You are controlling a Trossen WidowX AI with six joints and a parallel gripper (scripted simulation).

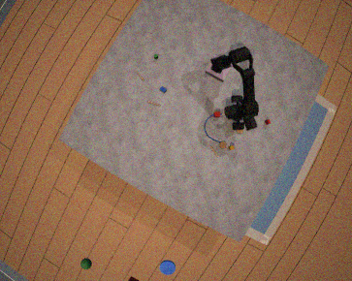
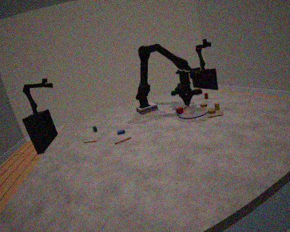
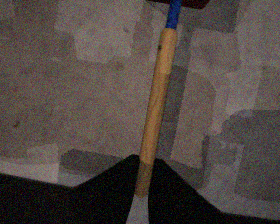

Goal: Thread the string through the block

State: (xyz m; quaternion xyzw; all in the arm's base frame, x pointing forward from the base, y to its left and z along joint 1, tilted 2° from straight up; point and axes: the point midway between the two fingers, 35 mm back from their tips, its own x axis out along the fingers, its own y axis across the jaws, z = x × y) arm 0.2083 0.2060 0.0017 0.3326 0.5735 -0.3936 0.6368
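The red wooden block lies 40 mm ahead of my gripper tip, 80 mm to the right of it and 10 mm above it. Round my gripper tip: round button: 180 mm ahead, 30 mm to the left; then yellow piece: 180 mm ahead, 80 mm to the left, 10 mm above; then thin stick: 20 mm ahead, 40 mm to the right, 10 mm above.
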